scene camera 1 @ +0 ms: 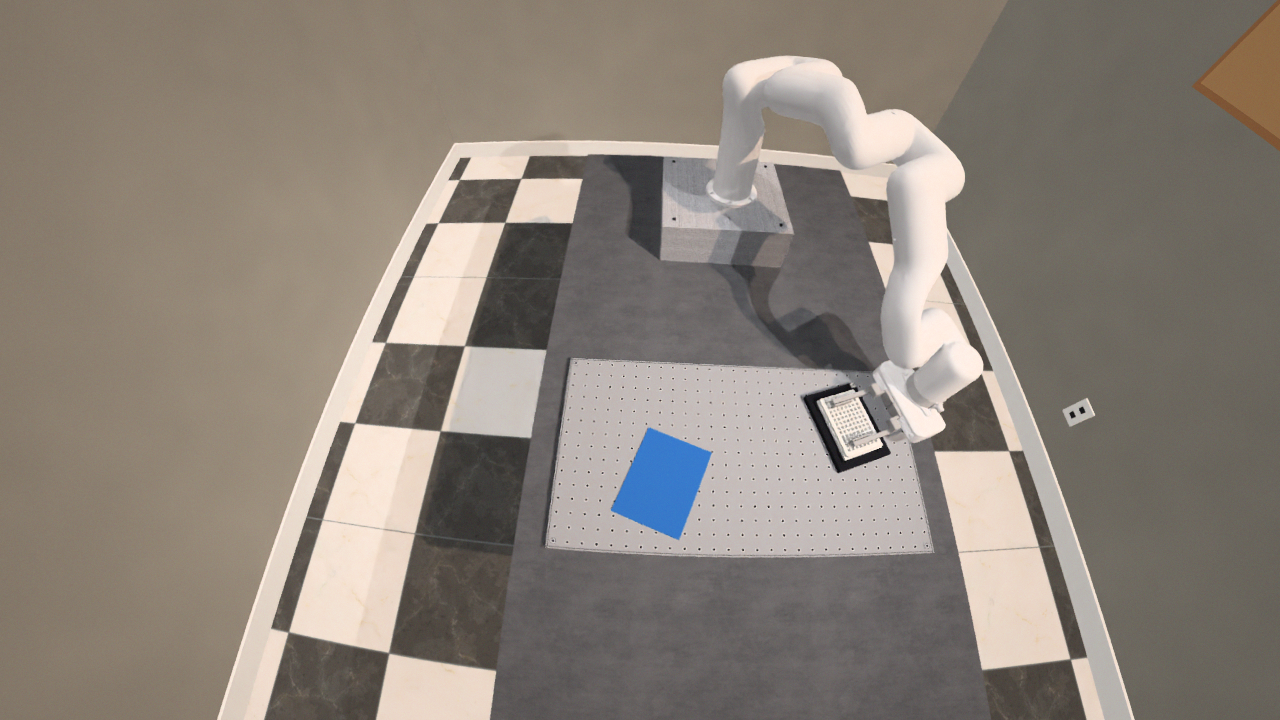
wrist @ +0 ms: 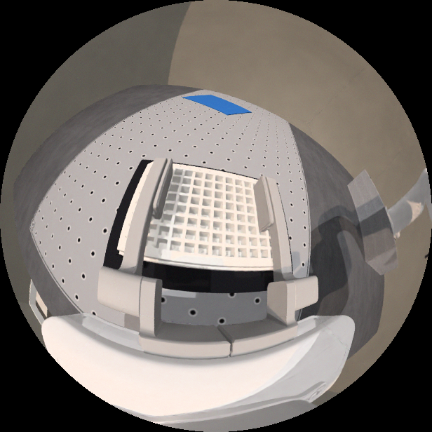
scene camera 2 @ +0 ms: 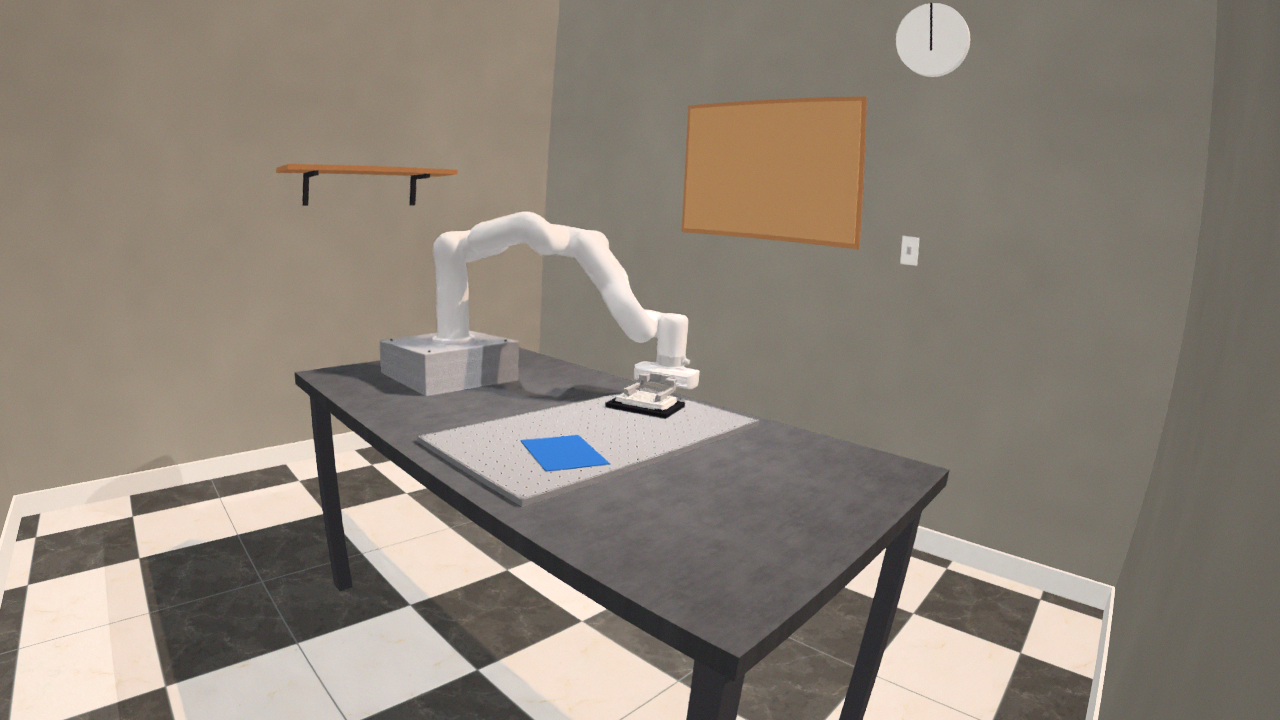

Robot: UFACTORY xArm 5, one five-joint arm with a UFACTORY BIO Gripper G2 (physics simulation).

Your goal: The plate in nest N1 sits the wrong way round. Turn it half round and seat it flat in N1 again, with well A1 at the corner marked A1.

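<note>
The cream-white well plate (scene camera 1: 850, 428) (scene camera 2: 642, 402) (wrist: 215, 227) lies in the black nest (scene camera 1: 841, 463) (scene camera 2: 660, 412) (wrist: 200, 278) at the right end of the perforated board. My gripper (scene camera 1: 841, 423) (scene camera 2: 646, 394) (wrist: 214, 195) is shut to its narrow stance, with a gap between the two long fingers, and holds nothing. The fingers are over the plate's top, close to it; whether they touch it I cannot tell. In the wrist view, a strip of plate shows outside the left finger, and the right finger covers much of the right edge. The A1 mark and well A1 cannot be made out.
A flat blue rectangle (scene camera 1: 662, 483) (scene camera 2: 564, 453) (wrist: 217, 104) lies on the perforated board (scene camera 1: 760, 528) (scene camera 2: 501, 474) (wrist: 90, 185), well left of the nest in scene camera 1's view. The arm's grey base block (scene camera 1: 726, 245) (scene camera 2: 447, 367) (wrist: 372, 225) stands at the table's back.
</note>
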